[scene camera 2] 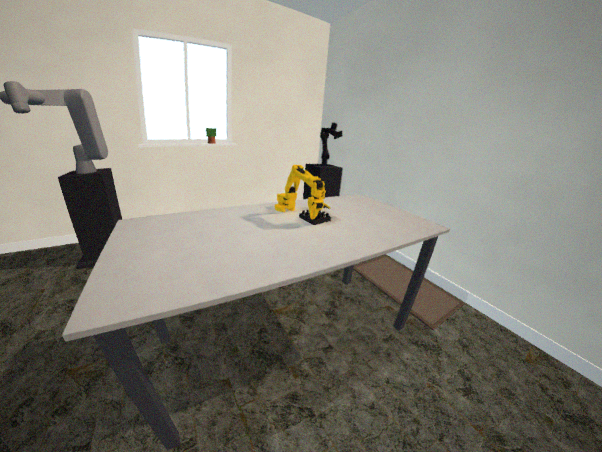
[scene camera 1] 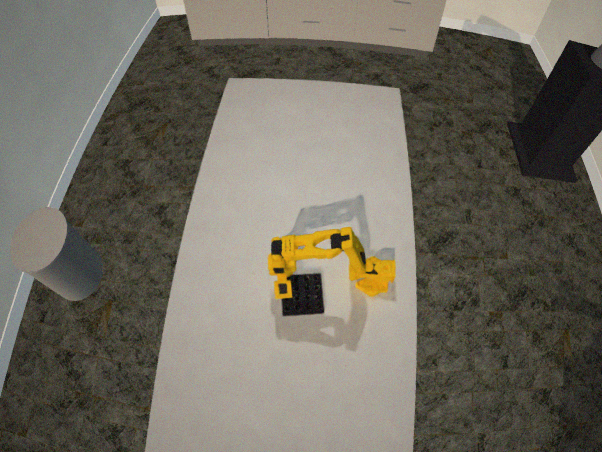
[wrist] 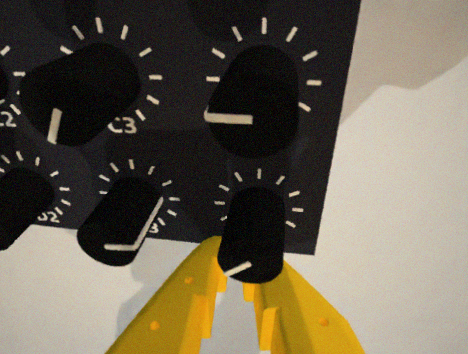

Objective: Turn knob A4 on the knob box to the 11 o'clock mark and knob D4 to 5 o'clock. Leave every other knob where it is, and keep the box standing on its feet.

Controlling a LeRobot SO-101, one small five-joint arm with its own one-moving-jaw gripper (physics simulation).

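Frame: origin at the arm's base, x ahead, y left, z up, level; metres.
Seen in the pictures: hand, its tool point: [scene camera 2: 311, 218] [scene camera 1: 287, 275] [wrist: 228, 257]; arm's base, origin of its link: [scene camera 2: 286, 210] [scene camera 1: 365, 276].
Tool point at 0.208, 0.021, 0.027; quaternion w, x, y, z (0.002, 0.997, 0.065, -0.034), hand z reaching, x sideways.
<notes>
Pixels of each thing's top centre, then the offset from my tool point to it, as dx, dy, dz. Level surfaces: height alone.
- black knob box, centre of its top: [scene camera 1: 302, 291] [scene camera 2: 315, 212] -0.042, +0.046, +0.011
- D3, centre of its top: [wrist: 105, 247] -0.022, +0.008, +0.011
- pale table, height of its surface: dz -0.027
The black knob box [scene camera 1: 314, 311] [scene camera 2: 321, 220] [wrist: 320, 145] stands upright on the table. In the wrist view, knob D4 [wrist: 255, 225] is at the box's near right corner; its white line points left and slightly down, and its label is hidden. Knob A4 does not show in the wrist view and is too small to tell in the scene views. My gripper [scene camera 1: 283, 294] [scene camera 2: 314, 216] [wrist: 240, 281] points down at the box's corner. Its jaws stand close together right at D4, with their tips hidden behind the knob's cap; they do not plainly press on its two sides.
In the wrist view, knob C4 [wrist: 260, 95] stands beyond D4, its line pointing left. Knobs C3 [wrist: 85, 90] and D3 [wrist: 122, 215] stand to the left, D3 close to the left jaw. The pale table [scene camera 1: 310, 150] [scene camera 2: 215, 260] surrounds the box. The arm's base [scene camera 1: 377, 275] [scene camera 2: 286, 202] stands beside the box.
</notes>
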